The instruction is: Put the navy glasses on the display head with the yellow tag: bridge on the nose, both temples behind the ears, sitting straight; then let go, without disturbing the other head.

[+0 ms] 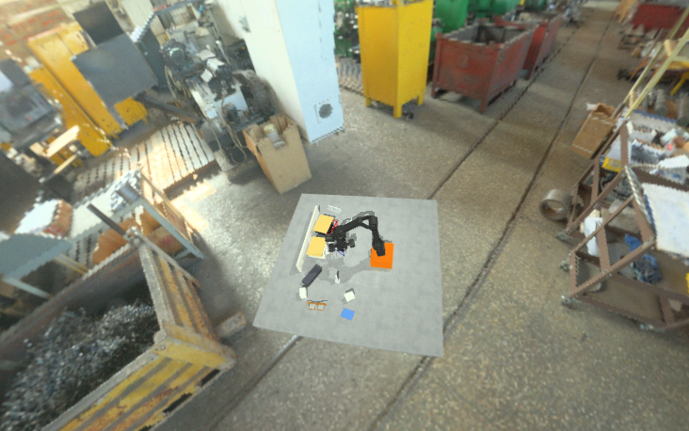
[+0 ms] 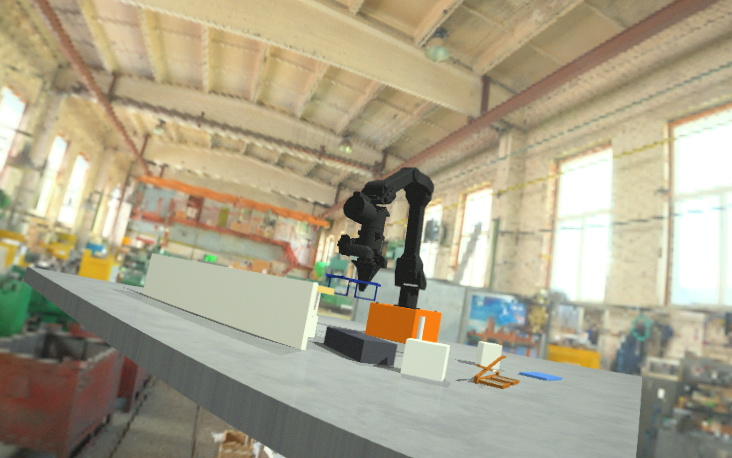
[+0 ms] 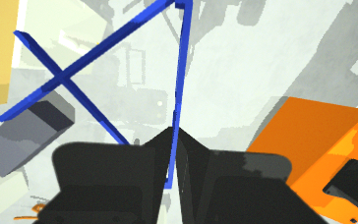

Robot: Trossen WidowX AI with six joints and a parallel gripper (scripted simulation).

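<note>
My gripper tip is now 5 cm short of the white peg, 18 cm to the right of it and 9 cm above it. The rest, counted from my gripper tip: blue pad (2 cm behind, 44 cm to the left, 12 cm below); then dark box (25 cm ahead, 14 cm to the left, 10 cm below); then long white wall (30 cm ahead, 20 cm to the right, 6 cm below).
</note>
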